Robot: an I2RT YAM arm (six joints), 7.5 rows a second.
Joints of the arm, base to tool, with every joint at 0 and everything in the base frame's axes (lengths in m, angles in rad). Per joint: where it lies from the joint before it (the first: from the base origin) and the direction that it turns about. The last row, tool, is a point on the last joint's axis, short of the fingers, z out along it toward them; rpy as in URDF.
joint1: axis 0 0 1 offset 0 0 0.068
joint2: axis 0 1 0 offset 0.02 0.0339 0.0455
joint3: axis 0 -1 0 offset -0.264 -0.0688 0
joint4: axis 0 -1 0 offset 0.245 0.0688 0.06
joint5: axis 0 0 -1 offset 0.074 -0.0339 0.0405
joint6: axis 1 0 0 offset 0.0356 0 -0.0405
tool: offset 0 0 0 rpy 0 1.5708 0
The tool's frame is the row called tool.
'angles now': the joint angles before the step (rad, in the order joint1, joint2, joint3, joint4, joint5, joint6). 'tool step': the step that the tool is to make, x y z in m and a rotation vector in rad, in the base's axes. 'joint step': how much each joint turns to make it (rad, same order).
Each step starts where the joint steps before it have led.
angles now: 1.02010 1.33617 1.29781 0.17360 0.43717 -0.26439
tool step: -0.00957 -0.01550 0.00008 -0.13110 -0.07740 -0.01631
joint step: -0.00001 -0.06731 -0.04447 -0.03085 -0.00145 -0.14955
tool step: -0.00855 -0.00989 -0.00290 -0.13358 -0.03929 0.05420
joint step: 0.00001 -0.05080 -0.02299 -0.07959 -0.06442 -0.10582
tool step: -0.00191 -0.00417 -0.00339 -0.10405 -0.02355 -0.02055
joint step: -0.00002 -0.01538 -0.00308 -0.05855 0.01661 -0.08126
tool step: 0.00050 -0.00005 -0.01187 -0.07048 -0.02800 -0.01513
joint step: 0.00003 -0.00769 -0.04446 0.01678 0.01399 -0.06611
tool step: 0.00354 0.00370 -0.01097 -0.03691 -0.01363 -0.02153
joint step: -0.00154 0.01224 -0.03227 0.03377 0.01987 -0.03385
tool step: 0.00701 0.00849 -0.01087 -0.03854 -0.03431 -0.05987
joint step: 0.00153 0.03818 -0.02301 0.07046 0.06127 -0.05515
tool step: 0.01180 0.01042 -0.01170 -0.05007 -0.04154 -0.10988
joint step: -0.00460 0.06138 -0.01078 0.08895 0.10433 -0.07360
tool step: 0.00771 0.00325 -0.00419 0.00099 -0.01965 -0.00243
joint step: -0.01685 0.02622 -0.00612 0.05387 -0.01498 -0.01860
